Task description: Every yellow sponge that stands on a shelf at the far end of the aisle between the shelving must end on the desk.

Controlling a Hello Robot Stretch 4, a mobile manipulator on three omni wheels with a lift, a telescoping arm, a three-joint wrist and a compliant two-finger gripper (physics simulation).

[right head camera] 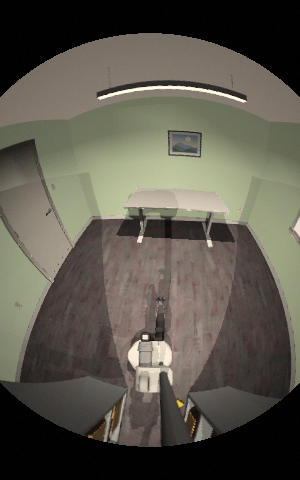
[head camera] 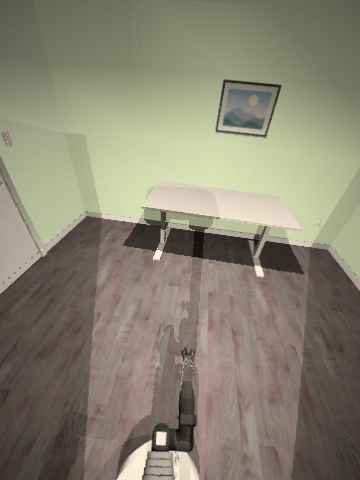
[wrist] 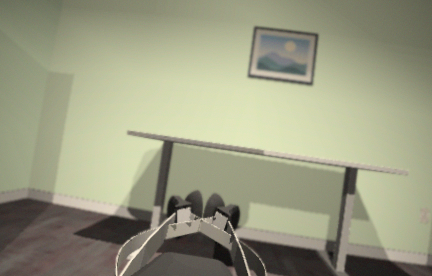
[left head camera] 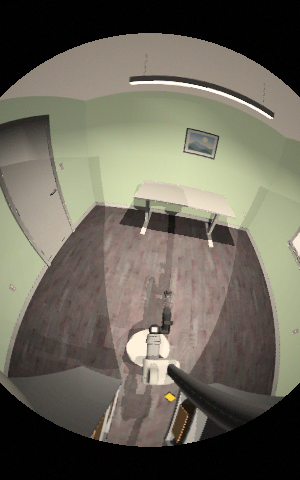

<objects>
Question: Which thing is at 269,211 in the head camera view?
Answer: A white desk.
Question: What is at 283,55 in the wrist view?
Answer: A framed picture.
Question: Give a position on a white desk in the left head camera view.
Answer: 153,190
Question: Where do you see a white desk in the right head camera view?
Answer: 157,198
</objects>
